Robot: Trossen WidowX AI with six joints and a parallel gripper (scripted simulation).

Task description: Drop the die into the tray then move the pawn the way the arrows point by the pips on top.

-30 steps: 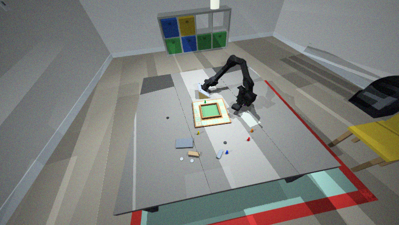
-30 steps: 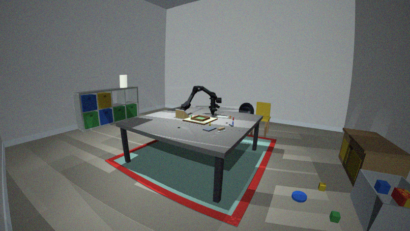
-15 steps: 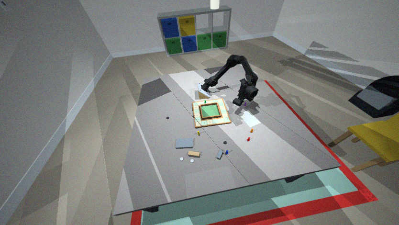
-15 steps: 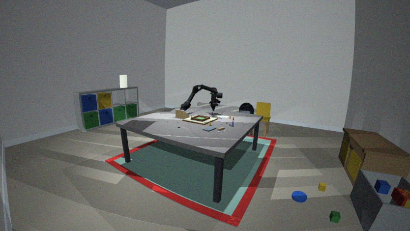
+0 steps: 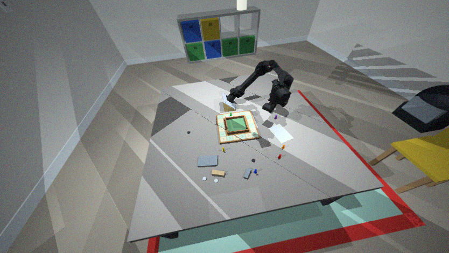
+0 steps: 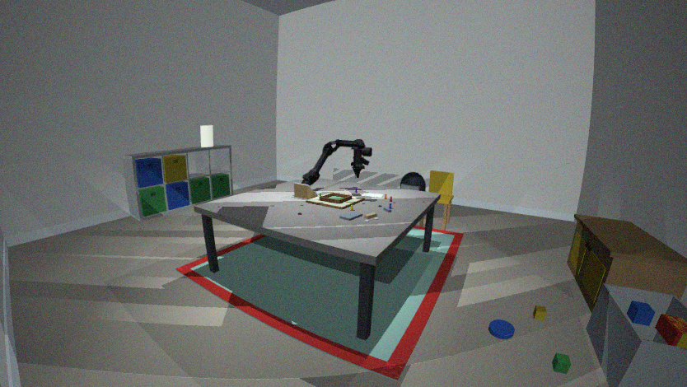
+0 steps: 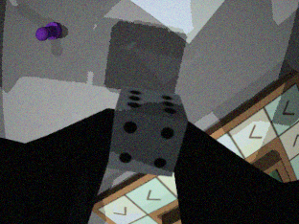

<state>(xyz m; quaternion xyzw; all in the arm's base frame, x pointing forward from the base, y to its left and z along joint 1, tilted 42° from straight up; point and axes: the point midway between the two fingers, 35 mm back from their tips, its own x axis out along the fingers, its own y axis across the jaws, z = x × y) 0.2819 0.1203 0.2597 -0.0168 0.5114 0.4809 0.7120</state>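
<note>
Now: the green pawn 27 cm to the right of my gripper tip, 12 cm behind it and 10 cm below it. The rest, counted from my gripper tip: purple pawn: 11 cm below, 7 cm to the left, 5 cm behind; white sheet: 13 cm below, 10 cm ahead, 6 cm to the left; white die: right at my gripper tip.
</note>
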